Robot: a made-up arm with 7 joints. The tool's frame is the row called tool. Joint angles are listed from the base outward.
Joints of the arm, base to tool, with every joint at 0 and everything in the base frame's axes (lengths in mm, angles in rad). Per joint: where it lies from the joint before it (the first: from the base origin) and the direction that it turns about. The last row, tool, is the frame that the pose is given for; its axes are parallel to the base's.
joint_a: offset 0 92.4 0 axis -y
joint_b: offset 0 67.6 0 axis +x
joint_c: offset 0 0 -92.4 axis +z
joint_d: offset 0 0 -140.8 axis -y
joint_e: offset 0 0 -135.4 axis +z
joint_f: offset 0 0 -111.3 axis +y
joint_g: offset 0 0 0 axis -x
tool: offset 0 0 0
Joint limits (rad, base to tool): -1.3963..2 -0.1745..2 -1.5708..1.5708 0..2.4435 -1.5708..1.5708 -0.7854..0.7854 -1.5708..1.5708
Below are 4 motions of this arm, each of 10 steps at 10 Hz.
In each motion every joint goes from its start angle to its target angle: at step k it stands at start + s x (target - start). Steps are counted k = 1, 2, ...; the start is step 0. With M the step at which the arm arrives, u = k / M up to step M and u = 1 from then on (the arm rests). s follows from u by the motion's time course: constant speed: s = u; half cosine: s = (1 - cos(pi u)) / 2; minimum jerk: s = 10 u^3 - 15 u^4 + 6 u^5.
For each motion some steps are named. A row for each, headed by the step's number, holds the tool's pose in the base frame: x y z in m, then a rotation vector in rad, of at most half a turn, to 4 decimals.
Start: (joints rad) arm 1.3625 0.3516 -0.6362 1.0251 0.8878 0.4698 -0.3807
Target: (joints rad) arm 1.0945 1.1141 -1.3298 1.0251 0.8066 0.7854 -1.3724
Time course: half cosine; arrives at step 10
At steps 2, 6, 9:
2: 0.4121 0.1846 0.0673 0.1535 -1.5735 0.0976
6: 0.3877 0.3082 -0.0514 1.2929 -1.0207 0.2227
9: 0.3334 0.3879 -0.1089 1.9123 -0.6343 0.1302

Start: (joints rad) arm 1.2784 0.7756 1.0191 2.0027 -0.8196 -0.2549 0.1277
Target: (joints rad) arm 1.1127 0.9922 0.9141 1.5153 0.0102 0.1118 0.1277
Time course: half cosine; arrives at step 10
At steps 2, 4, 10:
2: -0.0012 0.3957 0.1282 -2.2714 1.7005 -0.7175
4: 0.0100 0.4177 0.1370 -2.1000 2.0054 -0.7380
10: 0.0411 0.4734 0.1474 1.4160 -2.5158 0.8086

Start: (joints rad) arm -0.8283 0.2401 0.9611 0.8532 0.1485 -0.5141 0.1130
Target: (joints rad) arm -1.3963 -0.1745 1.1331 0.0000 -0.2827 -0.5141 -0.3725
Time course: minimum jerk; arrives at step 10
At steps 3, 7, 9, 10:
3: -0.2570 0.3650 -0.3068 0.9422 -0.3997 0.3951
7: -0.4570 0.1395 -0.1410 0.9872 0.7616 0.4772
9: -0.4654 0.0800 -0.0852 0.9547 1.0151 0.4809
10: -0.4654 0.0767 -0.0821 0.9524 1.0289 0.4811

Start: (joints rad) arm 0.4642 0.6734 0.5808 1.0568 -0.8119 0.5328 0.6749
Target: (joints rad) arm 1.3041 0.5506 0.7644 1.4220 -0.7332 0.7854 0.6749
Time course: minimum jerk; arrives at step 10
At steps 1, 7, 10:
1: 0.2524 0.4730 -0.0993 0.7331 -0.6744 -0.0366
7: 0.2100 0.4497 0.1051 0.6224 -1.5428 0.5041
10: 0.1830 0.4450 0.1326 0.5642 -1.7081 0.6093

